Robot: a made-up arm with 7 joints. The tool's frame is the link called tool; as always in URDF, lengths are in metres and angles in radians. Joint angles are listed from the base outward.
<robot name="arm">
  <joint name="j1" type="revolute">
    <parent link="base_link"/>
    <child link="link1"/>
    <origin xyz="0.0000 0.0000 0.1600" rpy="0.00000 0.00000 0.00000"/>
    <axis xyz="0 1 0"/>
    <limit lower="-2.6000" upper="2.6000"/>
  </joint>
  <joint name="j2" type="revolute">
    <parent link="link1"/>
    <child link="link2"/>
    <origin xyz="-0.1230 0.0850 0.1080" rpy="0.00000 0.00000 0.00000"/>
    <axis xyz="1 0 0"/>
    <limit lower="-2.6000" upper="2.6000"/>
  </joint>
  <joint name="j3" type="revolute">
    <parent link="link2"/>
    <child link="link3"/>
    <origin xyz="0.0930 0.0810 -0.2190" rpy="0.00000 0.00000 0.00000"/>
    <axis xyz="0 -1 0"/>
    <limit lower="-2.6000" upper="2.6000"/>
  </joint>
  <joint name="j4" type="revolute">
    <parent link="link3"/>
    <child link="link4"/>
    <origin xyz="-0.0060 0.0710 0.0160" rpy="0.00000 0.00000 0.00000"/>
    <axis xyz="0 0 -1"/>
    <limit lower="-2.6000" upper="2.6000"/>
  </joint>
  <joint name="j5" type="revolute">
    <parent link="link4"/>
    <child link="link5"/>
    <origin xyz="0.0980 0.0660 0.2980" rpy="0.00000 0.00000 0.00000"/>
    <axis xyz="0 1 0"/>
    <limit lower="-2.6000" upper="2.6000"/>
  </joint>
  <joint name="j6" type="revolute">
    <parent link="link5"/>
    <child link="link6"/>
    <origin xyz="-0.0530 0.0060 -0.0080" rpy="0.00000 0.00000 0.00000"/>
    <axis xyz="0 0 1"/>
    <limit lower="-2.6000" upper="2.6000"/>
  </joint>
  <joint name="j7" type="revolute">
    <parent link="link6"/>
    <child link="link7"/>
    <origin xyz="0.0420 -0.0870 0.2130" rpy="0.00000 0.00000 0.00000"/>
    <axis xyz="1 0 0"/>
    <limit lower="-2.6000" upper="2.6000"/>
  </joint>
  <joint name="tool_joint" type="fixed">
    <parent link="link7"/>
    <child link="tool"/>
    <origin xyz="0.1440 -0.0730 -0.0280" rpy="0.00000 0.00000 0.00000"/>
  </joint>
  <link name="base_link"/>
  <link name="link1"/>
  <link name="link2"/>
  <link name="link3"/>
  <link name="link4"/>
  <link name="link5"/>
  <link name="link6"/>
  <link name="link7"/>
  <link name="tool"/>
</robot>
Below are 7 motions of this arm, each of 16 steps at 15 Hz.
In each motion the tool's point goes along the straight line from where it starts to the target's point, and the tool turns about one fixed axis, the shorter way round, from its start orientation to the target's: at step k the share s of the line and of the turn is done. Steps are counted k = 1, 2, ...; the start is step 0. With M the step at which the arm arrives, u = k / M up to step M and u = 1 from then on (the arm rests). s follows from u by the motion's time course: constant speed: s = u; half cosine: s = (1 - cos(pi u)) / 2; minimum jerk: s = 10 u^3 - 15 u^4 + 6 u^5.
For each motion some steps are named. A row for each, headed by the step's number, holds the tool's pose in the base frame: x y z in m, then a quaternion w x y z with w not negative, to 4 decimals.
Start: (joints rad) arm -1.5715 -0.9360 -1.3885 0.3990 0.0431 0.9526 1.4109
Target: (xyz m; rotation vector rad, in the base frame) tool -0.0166 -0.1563 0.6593 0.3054 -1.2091 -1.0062
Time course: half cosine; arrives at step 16
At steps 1, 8, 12, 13, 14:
1: 0.3154 -0.0970 0.6088 0.7740 0.5996 -0.1712 -0.1098
8: 0.1510 -0.1264 0.6338 0.7832 0.3945 -0.3779 -0.2969
12: 0.0325 -0.1475 0.6518 0.7311 0.2156 -0.5001 -0.4109
13: 0.0116 -0.1513 0.6550 0.7171 0.1824 -0.5185 -0.4285
14: -0.0038 -0.1540 0.6574 0.7058 0.1575 -0.5316 -0.4410

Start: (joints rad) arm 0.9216 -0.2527 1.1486 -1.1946 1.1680 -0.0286 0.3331
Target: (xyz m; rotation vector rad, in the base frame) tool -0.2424 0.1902 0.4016 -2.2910 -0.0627 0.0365
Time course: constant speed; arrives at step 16
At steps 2, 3, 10, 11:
2: -0.0940 0.4411 0.3526 0.7240 -0.4397 0.3894 0.3619
3: -0.1046 0.4232 0.3561 0.7156 -0.4872 0.3652 0.3424
10: -0.1788 0.2977 0.3806 0.5933 -0.7669 0.1673 0.1786
11: -0.1894 0.2798 0.3841 0.5674 -0.7977 0.1360 0.1522

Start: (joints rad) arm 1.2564 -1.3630 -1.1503 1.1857 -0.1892 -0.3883 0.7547
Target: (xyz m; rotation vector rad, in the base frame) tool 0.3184 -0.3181 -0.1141 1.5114 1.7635 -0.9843
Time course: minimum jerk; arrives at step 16
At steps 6, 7, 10, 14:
6: 0.2630 -0.0167 -0.1388 0.3916 -0.8860 -0.2429 0.0523
7: 0.2713 -0.0619 -0.1351 0.2949 -0.8886 -0.3331 0.1119
10: 0.2974 -0.2036 -0.1235 0.0381 0.7778 0.5626 -0.2777
14: 0.3172 -0.3114 -0.1146 0.2899 0.5852 0.6622 -0.3674

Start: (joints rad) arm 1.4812 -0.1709 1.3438 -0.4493 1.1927 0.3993 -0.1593
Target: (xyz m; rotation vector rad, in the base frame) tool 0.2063 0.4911 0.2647 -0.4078 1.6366 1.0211
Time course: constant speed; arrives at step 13
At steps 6, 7, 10, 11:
6: 0.1842 0.4401 0.3087 0.6215 -0.1352 0.6341 0.4397
7: 0.1874 0.4473 0.3024 0.6120 -0.1406 0.6428 0.4388
10: 0.1968 0.4692 0.2835 0.5826 -0.1567 0.6680 0.4357
11: 0.2000 0.4765 0.2773 0.5726 -0.1620 0.6762 0.4345

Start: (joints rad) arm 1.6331 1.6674 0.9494 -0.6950 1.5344 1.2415 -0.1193
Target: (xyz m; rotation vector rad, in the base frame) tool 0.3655 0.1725 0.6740 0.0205 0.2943 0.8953
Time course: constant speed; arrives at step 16
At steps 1, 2, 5, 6, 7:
1: 0.5888 0.0947 0.2570 0.5789 0.7457 0.2484 0.2171
2: 0.5739 0.0999 0.2848 0.6167 0.7085 0.2465 0.2386
5: 0.5293 0.1154 0.3682 0.7178 0.5833 0.2358 0.2983
6: 0.5144 0.1206 0.3960 0.7469 0.5375 0.2307 0.3163
7: 0.4995 0.1258 0.4238 0.7735 0.4900 0.2248 0.3333

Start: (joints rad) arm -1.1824 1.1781 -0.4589 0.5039 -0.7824 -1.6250 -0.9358
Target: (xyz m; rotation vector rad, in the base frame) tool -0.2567 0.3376 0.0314 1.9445 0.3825 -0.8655
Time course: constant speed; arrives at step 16
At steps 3, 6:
3: -0.3389 0.0371 0.1569 0.7236 0.4804 0.2241 -0.4421
6: -0.3199 0.1064 0.1279 0.6750 0.5624 0.2116 -0.4281

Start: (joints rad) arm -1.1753 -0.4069 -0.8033 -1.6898 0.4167 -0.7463 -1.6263
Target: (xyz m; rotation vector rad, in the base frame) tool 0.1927 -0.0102 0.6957 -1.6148 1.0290 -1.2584
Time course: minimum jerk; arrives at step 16
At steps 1, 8, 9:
1: 0.1292 0.4773 0.5927 0.3669 -0.8999 -0.1761 0.1568
8: 0.1609 0.2341 0.6441 0.4386 -0.8681 0.1304 -0.1926
9: 0.1683 0.1774 0.6561 0.4414 -0.8318 0.2002 -0.2706

